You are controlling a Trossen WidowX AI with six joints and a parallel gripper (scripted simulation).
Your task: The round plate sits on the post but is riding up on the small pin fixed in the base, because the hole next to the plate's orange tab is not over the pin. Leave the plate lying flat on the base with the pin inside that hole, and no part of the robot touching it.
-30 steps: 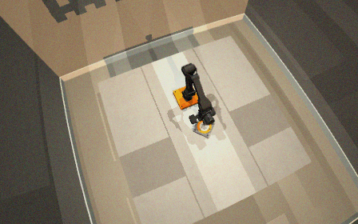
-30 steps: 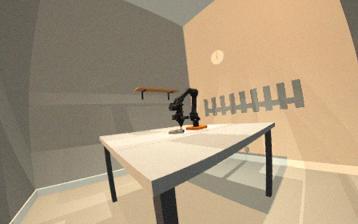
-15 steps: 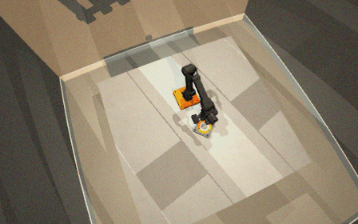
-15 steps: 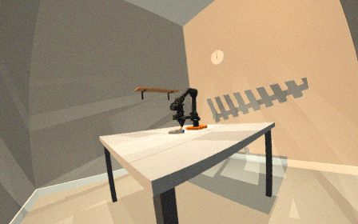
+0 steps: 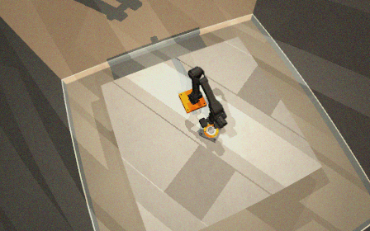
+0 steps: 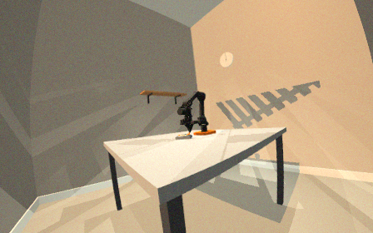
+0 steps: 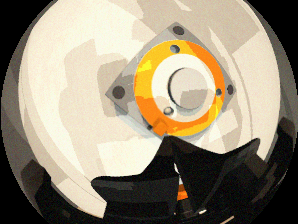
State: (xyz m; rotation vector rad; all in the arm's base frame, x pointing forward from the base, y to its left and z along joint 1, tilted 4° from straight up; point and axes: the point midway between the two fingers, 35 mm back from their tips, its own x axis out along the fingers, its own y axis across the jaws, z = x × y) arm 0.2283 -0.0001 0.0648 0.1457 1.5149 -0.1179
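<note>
The grey square base is 4 cm ahead of my gripper tip, 3 cm to the right of it and 2 cm below it.
</note>
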